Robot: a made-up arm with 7 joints.
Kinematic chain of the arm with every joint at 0, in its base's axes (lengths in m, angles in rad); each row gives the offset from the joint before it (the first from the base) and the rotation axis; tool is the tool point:
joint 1: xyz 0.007 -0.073 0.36 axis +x
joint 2: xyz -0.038 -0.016 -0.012 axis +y
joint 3: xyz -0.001 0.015 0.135 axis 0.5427 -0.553 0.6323
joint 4: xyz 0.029 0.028 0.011 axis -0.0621 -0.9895 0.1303
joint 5: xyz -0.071 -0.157 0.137 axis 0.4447 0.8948 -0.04
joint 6: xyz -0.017 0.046 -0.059 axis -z
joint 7: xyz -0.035 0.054 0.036 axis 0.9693 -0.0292 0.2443
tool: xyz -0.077 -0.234 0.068
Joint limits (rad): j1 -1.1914..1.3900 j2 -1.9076..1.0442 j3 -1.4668..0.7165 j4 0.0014..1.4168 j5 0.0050..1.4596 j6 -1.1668..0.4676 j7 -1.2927..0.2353
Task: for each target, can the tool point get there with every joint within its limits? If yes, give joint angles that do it. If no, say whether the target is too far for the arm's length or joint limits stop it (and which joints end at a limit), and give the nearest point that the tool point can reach.
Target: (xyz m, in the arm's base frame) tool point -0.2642 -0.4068 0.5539
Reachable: yes | joints -0.2308 -0.4859 0.5360 0.8266 1.2642 0.2571 -0.5021
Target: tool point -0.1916 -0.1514 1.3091
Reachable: no: too far | nearest point -0.1283 -0.1201 0.9304 | short by 0.385 m
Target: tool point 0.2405 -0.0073 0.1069
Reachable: no: joint limits stop it (at a limit: joint 2, joint 3, joint 4, joint 7) | nearest point 0.1900 -0.0121 0.1255 | short by 0.054 m
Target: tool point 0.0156 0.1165 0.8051
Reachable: yes | joints -0.4279 0.2198 -1.2961 0.3527 1.3244 -0.1829 -0.0555
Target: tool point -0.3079 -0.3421 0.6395
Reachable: yes | joints 0.0918 -0.6101 -0.2049 0.2212 0.3152 -0.9863 -0.4363
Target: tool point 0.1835 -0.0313 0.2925
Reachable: no: joint limits stop it (at a limit: joint 1, joint 3, joint 4, joint 5, joint 6, joint 7) | nearest point 0.1330 -0.0527 0.2295 | short by 0.084 m
